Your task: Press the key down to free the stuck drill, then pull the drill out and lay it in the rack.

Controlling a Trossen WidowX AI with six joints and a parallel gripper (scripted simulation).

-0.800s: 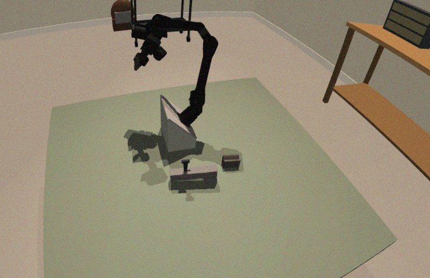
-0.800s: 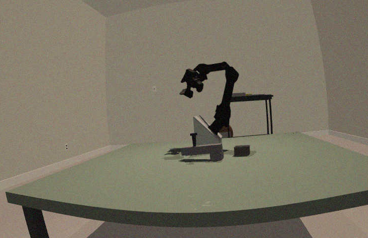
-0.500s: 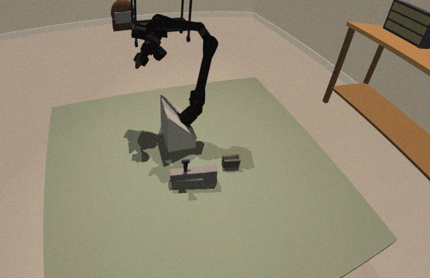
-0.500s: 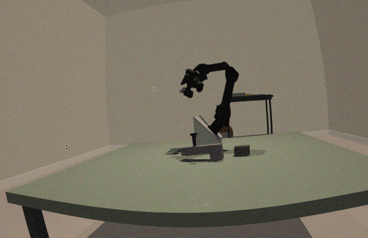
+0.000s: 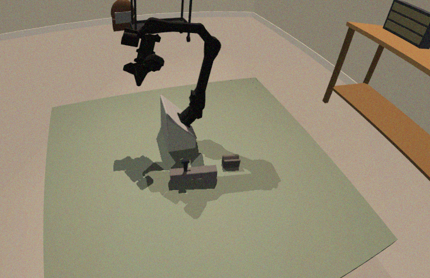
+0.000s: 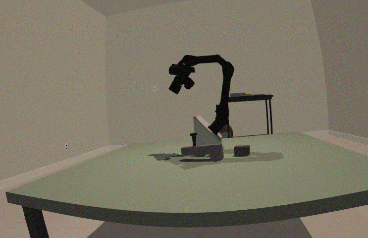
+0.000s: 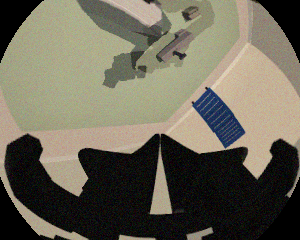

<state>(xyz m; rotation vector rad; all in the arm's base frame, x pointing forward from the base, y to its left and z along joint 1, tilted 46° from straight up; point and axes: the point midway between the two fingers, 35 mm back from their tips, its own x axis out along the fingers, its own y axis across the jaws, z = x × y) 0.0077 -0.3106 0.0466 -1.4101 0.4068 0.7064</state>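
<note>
The dark key is 25 cm below my gripper tip, 21 cm ahead of it and 13 cm to the left of it. The rest, counted from my gripper tip: rack (34 cm to the left, 32 cm below, 18 cm ahead); grey block (30 cm below, 22 cm ahead, 17 cm to the left); drill (29 cm below, 22 cm ahead, 18 cm to the left).
</note>
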